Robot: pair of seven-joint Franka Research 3 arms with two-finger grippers.
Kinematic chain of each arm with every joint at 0, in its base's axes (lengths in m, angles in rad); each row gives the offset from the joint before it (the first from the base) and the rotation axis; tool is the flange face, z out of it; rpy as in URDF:
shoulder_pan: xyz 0 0 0.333 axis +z
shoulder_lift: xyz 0 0 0 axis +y
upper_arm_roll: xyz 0 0 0.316 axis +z
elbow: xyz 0.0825 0 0 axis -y
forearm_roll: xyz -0.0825 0 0.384 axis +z
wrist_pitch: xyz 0 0 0 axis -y
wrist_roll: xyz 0.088 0 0 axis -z
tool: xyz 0 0 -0.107 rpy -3.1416 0 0
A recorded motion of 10 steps. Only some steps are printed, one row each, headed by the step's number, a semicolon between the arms.
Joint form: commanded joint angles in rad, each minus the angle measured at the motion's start. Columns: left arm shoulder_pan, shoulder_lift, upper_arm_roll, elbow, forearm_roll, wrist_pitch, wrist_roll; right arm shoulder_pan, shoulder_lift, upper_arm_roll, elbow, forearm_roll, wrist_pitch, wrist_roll.
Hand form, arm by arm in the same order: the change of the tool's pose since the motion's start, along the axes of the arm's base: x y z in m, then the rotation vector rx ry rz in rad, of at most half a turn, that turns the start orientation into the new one. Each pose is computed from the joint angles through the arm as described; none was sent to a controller.
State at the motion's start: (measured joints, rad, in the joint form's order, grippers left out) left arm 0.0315 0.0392 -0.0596 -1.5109 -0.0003 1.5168 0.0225; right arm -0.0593 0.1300 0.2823 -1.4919 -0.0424 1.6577 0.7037
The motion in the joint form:
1: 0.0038 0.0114 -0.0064 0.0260 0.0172 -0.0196 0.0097; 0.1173 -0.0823 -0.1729 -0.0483 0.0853 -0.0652 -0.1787
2: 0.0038 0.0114 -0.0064 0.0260 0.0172 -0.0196 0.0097; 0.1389 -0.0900 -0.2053 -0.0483 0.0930 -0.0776 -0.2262
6: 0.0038 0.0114 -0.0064 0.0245 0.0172 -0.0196 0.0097; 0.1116 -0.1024 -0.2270 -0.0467 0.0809 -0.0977 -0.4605
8: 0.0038 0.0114 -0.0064 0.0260 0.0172 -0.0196 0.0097; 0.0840 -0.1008 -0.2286 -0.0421 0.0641 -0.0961 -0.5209
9: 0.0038 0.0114 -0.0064 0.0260 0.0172 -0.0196 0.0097; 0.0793 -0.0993 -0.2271 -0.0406 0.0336 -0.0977 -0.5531
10: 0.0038 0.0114 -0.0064 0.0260 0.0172 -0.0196 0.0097; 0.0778 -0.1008 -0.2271 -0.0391 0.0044 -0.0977 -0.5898
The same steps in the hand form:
1: 0.0017 0.0008 0.0041 0.0160 0.0045 -0.0116; -0.0266 -0.0200 0.0169 0.0429 0.0413 0.1233
2: 0.0017 0.0008 0.0041 0.0160 0.0045 -0.0116; -0.0292 -0.0252 0.0201 0.0473 0.0450 0.1605
6: 0.0016 0.0008 0.0034 0.0160 0.0060 -0.0116; -0.0309 -0.0541 0.0260 0.0305 0.0439 0.3463
8: 0.0017 0.0008 0.0041 0.0160 0.0045 -0.0116; -0.0284 -0.0722 0.0273 0.0127 0.0392 0.3771
9: 0.0017 0.0008 0.0041 0.0160 0.0045 -0.0116; -0.0277 -0.0773 0.0270 -0.0180 0.0442 0.4052
10: 0.0017 0.0008 0.0041 0.0160 0.0045 -0.0116; -0.0278 -0.0813 0.0286 -0.0483 0.0455 0.4394

